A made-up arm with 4 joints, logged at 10 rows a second.
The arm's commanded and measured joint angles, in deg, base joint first. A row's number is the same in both.
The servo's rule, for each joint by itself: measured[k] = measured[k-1] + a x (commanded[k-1-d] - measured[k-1]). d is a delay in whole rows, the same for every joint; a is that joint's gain. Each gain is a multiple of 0.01, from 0.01 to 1. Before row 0 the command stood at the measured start. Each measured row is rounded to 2 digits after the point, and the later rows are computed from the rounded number. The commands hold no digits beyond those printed.
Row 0, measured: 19.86 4.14 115.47 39.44
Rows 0 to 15, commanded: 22.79 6.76 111.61 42.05; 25.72 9.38 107.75 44.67; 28.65 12.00 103.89 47.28; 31.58 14.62 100.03 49.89; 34.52 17.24 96.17 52.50; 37.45 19.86 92.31 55.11; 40.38 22.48 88.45 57.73; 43.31 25.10 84.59 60.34; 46.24 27.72 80.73 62.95; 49.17 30.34 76.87 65.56; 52.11 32.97 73.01 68.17; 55.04 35.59 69.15 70.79; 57.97 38.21 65.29 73.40; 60.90 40.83 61.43 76.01; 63.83 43.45 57.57 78.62; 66.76 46.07 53.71 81.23
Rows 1 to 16, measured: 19.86 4.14 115.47 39.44; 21.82 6.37 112.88 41.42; 24.43 8.93 109.44 43.89; 27.26 11.54 105.72 46.47; 30.15 14.16 101.91 49.07; 33.08 16.78 98.06 51.68; 36.01 19.40 94.21 54.29; 38.94 22.02 90.35 56.90; 41.87 24.64 86.49 59.51; 44.80 27.26 82.63 62.12; 47.73 29.88 78.77 64.73; 50.66 32.51 74.91 67.34; 53.59 35.13 71.05 69.96; 56.52 37.75 67.19 72.57; 59.45 40.37 63.33 75.18; 62.38 42.99 59.47 77.79
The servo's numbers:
d 1
a 0.67 0.85 0.67 0.76

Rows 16 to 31, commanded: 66.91 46.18 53.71 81.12; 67.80 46.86 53.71 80.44; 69.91 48.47 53.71 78.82; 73.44 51.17 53.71 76.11; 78.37 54.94 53.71 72.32; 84.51 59.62 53.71 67.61; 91.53 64.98 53.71 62.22; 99.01 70.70 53.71 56.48; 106.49 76.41 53.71 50.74; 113.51 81.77 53.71 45.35; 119.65 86.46 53.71 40.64; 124.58 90.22 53.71 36.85; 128.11 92.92 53.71 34.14; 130.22 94.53 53.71 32.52; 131.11 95.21 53.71 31.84; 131.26 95.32 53.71 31.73
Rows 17 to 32, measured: 65.31 45.61 55.61 80.40; 66.38 46.09 54.34 80.95; 67.33 46.74 53.92 80.56; 69.06 48.21 53.78 79.24; 71.99 50.73 53.73 76.86; 76.26 54.31 53.72 73.41; 81.79 58.82 53.71 69.00; 88.32 64.06 53.71 63.85; 95.48 69.70 53.71 58.25; 102.86 75.40 53.71 52.54; 110.00 80.81 53.71 47.08; 116.47 85.61 53.71 42.19; 121.90 89.53 53.71 38.13; 126.06 92.41 53.71 35.10; 128.85 94.21 53.71 33.14; 130.36 95.06 53.71 32.15
